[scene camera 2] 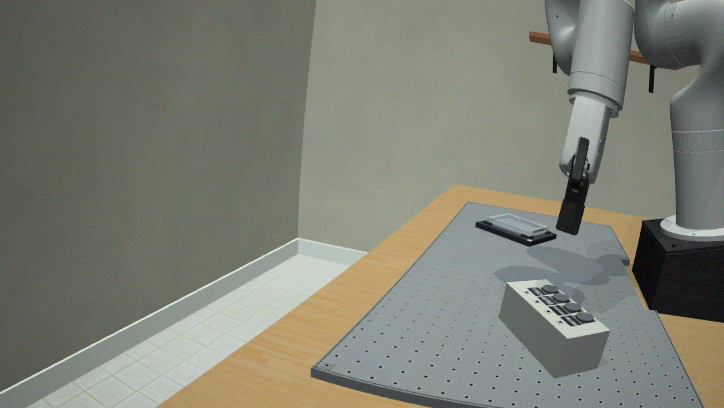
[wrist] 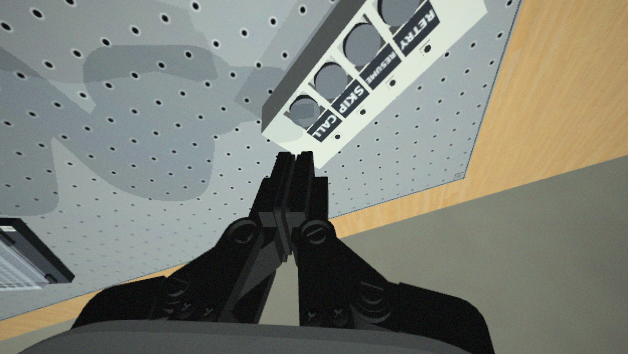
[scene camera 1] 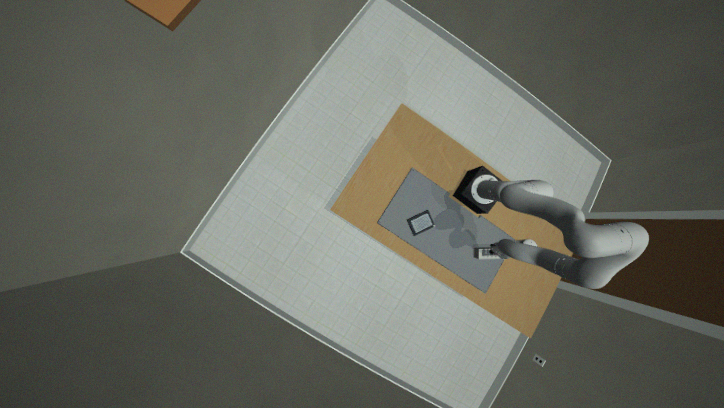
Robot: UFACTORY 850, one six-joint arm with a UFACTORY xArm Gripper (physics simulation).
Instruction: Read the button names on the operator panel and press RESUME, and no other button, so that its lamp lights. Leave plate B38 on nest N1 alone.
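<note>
The pale operator panel [scene camera 1: 480, 255] [scene camera 2: 531, 329] [wrist: 280, 131] stands on the pegboard mat with four round grey buttons. In the wrist view the labels read RETRY [wrist: 415, 31], RESUME [wrist: 383, 68], SKIP [wrist: 354, 100] and CALL [wrist: 325, 128]. The RESUME button [wrist: 361, 45] lies between those of RETRY and SKIP; its lamp [wrist: 392, 82] is dark. My gripper [scene camera 1: 492, 247] [scene camera 2: 567, 232] [wrist: 299, 174] is shut and empty, above the board near the panel; in the wrist view its tips appear just beyond the CALL end. A clear plate [scene camera 1: 421, 223] [scene camera 2: 516, 223] [wrist: 17, 262] sits on a black nest [scene camera 2: 501, 234]; its name is not readable.
The grey pegboard mat [scene camera 1: 405, 202] [scene camera 2: 430, 324] [wrist: 240, 190] lies on a wooden table [scene camera 1: 385, 157] [scene camera 2: 283, 349]. The black robot base [scene camera 1: 465, 190] [scene camera 2: 673, 281] stands beside the mat. A wooden shelf [scene camera 2: 539, 37] hangs on the wall behind the arm.
</note>
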